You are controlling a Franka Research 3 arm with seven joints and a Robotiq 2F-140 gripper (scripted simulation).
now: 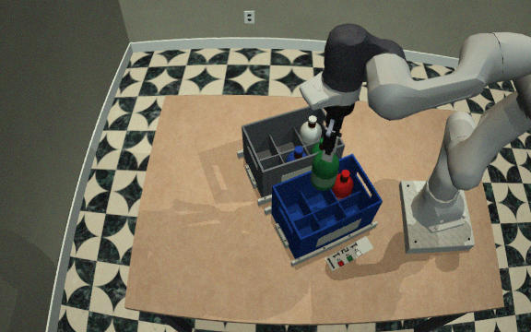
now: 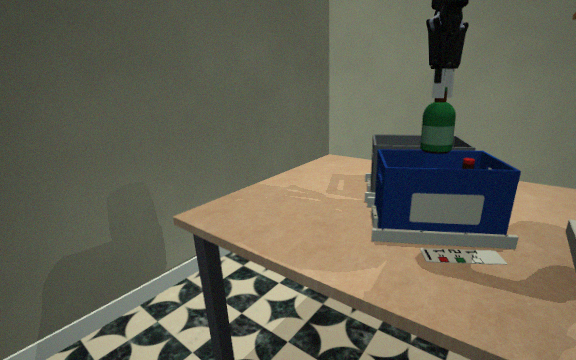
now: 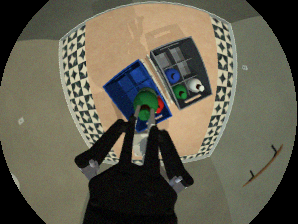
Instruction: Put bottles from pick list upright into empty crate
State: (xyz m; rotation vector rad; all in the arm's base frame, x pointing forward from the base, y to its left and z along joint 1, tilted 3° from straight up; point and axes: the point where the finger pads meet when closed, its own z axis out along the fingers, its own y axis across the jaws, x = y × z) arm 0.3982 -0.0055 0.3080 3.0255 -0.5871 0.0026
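Now: the blue crate 260 mm below my hand, 40 mm to the left of it and 20 mm behind it. Round my hand: red bottle 260 mm below, 70 mm behind, 40 mm to the right; then grey crate 260 mm below, 170 mm to the right, 80 mm ahead; then blue bottle 260 mm below, 120 mm to the right, 70 mm ahead.
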